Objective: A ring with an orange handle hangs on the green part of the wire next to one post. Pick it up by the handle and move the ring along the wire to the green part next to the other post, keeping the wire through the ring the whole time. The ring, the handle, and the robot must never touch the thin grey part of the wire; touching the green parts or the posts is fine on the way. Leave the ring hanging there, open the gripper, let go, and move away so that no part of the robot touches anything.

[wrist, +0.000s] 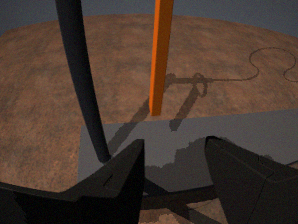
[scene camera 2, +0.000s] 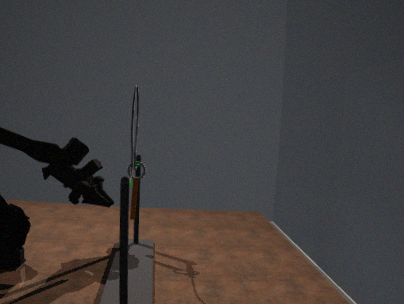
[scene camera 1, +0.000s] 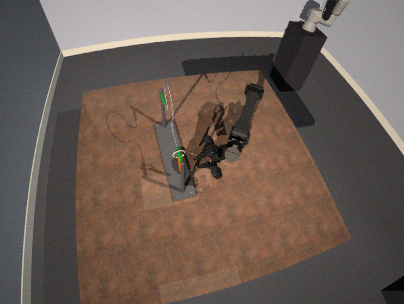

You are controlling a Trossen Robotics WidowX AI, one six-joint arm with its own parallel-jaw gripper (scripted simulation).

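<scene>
You'd see my gripper in the pictures, and it's there in the wrist view as well. There's a wire in the pictures too.
</scene>
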